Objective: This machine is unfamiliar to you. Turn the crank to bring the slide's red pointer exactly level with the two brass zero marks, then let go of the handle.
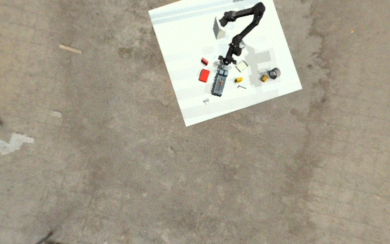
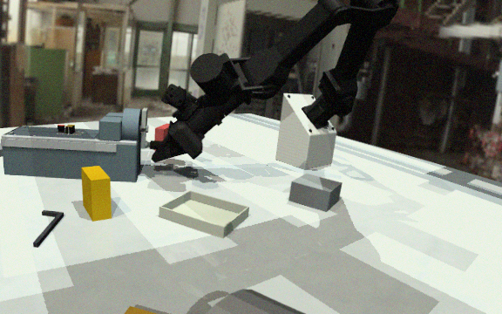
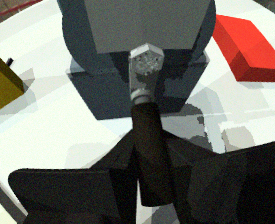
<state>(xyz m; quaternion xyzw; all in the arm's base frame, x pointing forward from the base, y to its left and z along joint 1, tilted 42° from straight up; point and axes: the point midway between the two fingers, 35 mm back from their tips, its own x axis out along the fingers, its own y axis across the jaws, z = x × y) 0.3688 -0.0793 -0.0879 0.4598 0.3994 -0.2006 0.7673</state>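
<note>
Right now the dark crank handle is 10 mm behind my gripper tip, 10 mm to the left of it and 30 mm above it. The rest, counted from my gripper tip: red pointer 140 mm ahead, 120 mm to the right, 50 mm above; then shallow grey tray 50 mm ahead, 190 mm to the left, 30 mm below; then yellow block 170 mm ahead, 80 mm to the left.
</note>
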